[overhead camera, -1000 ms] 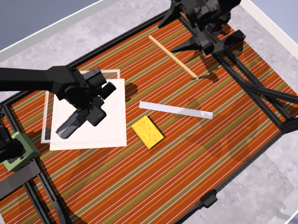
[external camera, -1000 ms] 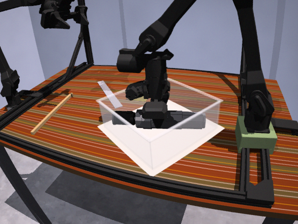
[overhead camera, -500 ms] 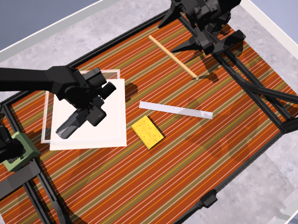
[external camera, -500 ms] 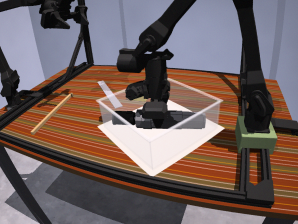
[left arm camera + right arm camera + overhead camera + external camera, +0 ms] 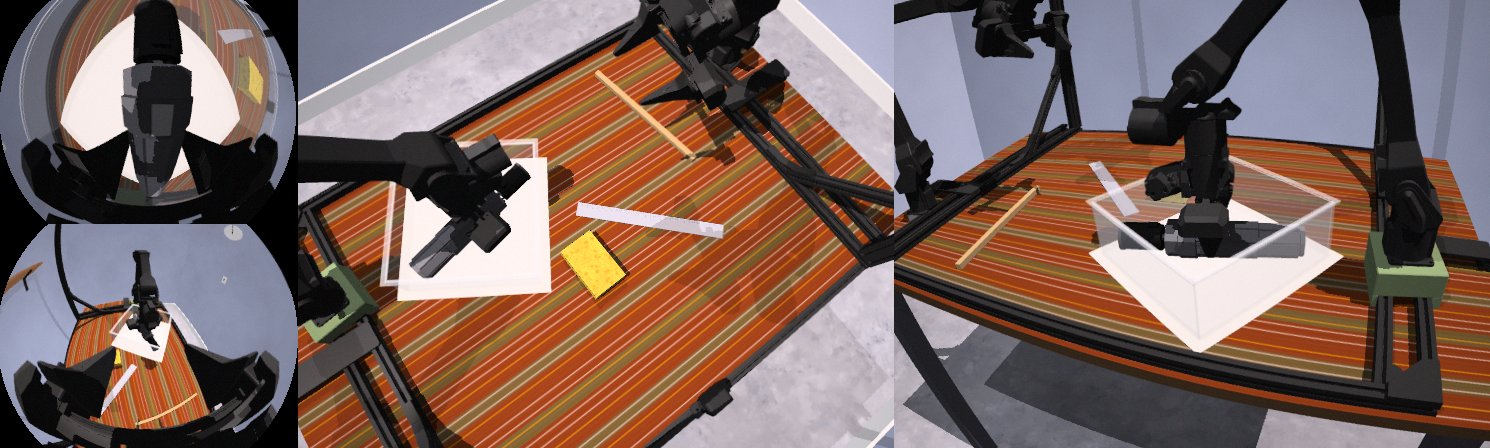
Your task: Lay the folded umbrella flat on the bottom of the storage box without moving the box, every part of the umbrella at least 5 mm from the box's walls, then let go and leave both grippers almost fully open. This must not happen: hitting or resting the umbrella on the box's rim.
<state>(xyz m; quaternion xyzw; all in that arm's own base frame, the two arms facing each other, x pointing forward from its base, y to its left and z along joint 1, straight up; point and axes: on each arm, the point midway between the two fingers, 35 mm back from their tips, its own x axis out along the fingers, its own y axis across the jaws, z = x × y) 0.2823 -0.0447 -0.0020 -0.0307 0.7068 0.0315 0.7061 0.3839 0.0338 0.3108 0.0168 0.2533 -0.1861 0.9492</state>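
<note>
My left hand is 10 mm above the storage box. Also, from my left hand: grey ruler: 200 mm behind, 290 mm to the right, 50 mm below; then folded umbrella: 20 mm below; then wooden stick: 430 mm to the right, 50 mm below.
</note>
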